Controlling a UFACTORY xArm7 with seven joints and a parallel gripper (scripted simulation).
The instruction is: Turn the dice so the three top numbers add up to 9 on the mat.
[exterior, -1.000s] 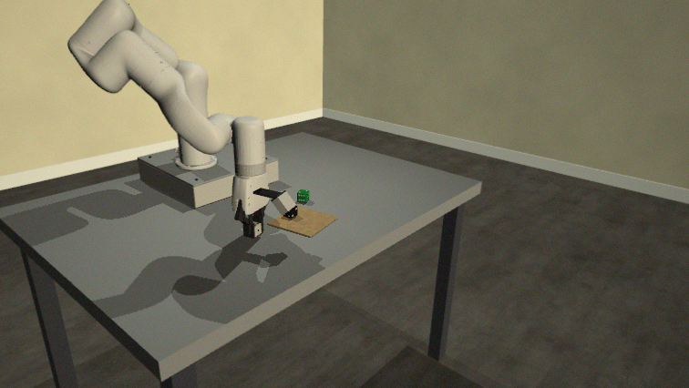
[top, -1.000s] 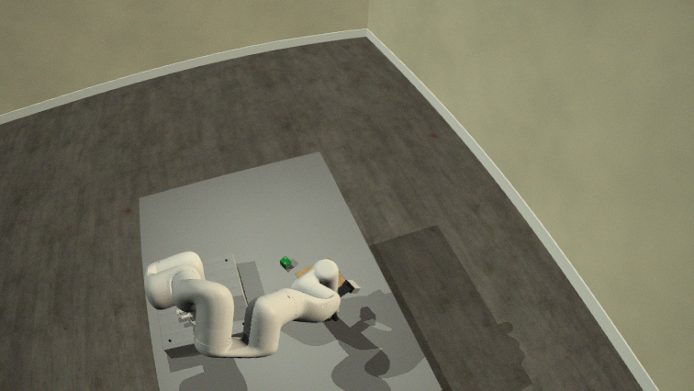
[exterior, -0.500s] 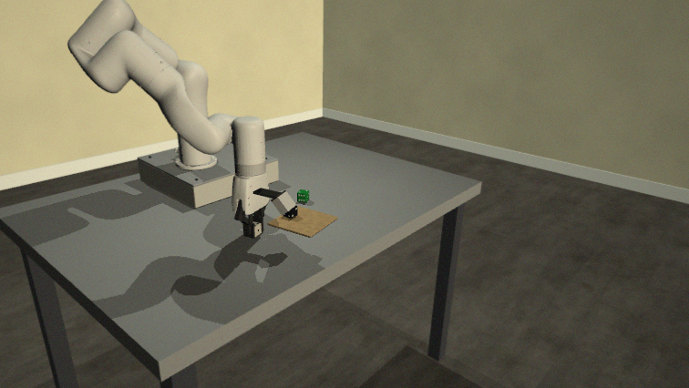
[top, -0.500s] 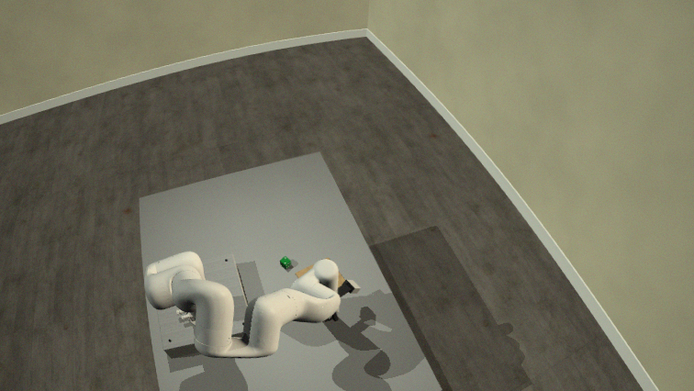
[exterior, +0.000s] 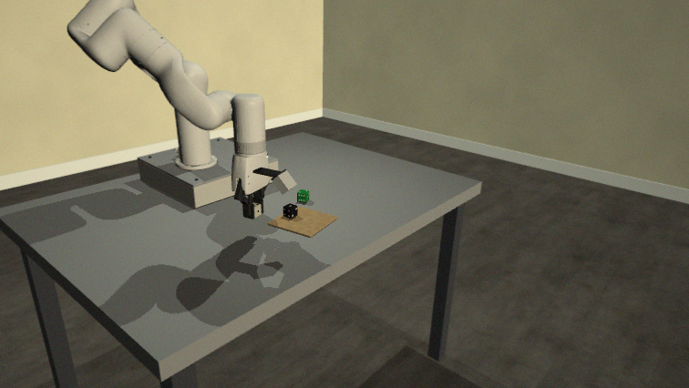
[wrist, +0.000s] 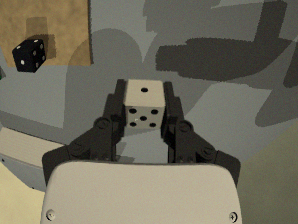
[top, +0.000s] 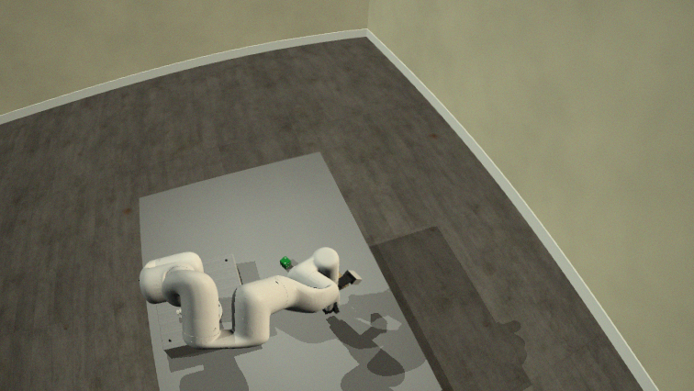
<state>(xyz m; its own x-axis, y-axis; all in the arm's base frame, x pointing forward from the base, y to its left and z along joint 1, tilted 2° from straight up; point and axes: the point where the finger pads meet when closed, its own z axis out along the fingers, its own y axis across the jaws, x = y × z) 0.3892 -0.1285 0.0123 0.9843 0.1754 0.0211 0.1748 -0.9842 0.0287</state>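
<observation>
The tan mat lies 50 mm ahead of my hand, 140 mm to the left of it and 70 mm below it. Round my hand: black die (140 mm to the left, 60 mm below); green die (50 mm behind, 250 mm to the left, 60 mm below); white die (10 mm below).
</observation>
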